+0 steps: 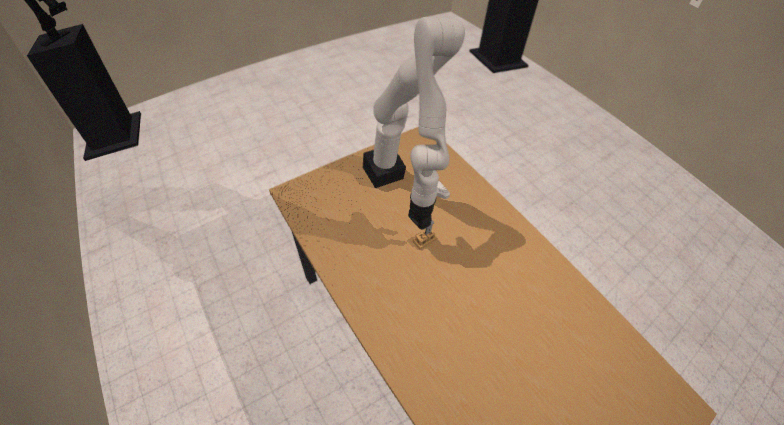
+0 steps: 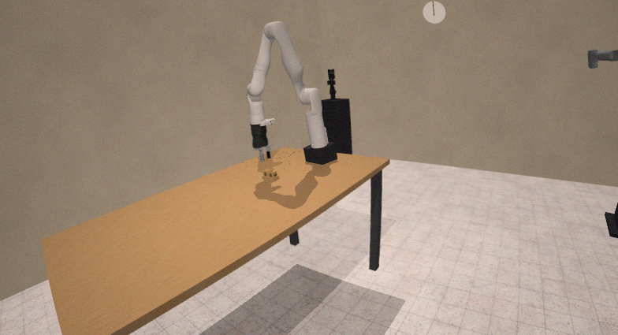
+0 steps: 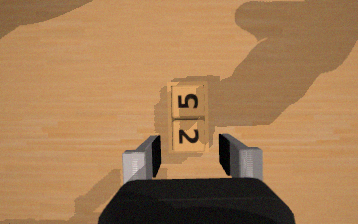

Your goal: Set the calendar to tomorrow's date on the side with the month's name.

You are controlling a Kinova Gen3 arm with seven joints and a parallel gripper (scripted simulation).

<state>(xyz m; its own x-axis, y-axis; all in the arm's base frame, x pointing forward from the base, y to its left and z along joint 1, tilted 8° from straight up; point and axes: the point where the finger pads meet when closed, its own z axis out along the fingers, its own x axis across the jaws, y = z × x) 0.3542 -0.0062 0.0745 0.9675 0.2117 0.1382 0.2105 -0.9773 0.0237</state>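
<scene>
Now: the wooden date cube 9 cm below my hand. Also, from my hand: wooden tray: 2 cm to the left, 11 cm below.
</scene>
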